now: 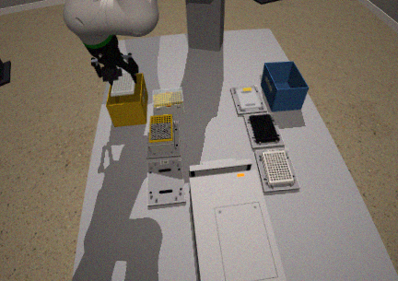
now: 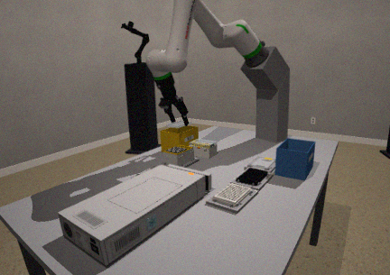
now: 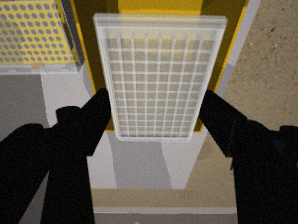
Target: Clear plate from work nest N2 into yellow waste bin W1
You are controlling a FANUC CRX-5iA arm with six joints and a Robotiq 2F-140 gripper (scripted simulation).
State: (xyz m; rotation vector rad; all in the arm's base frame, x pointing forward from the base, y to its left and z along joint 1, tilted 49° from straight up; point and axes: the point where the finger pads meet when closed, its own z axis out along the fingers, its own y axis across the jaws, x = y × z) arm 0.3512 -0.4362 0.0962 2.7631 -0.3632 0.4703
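The yellow waste bin W1 lies 130 mm below my hand. Also, from my hand: yellow-topped tip rack: 210 mm ahead, 50 mm to the left, 110 mm below; clear plate: 20 mm below; nest N2: 380 mm ahead, 10 mm to the right, 160 mm below.
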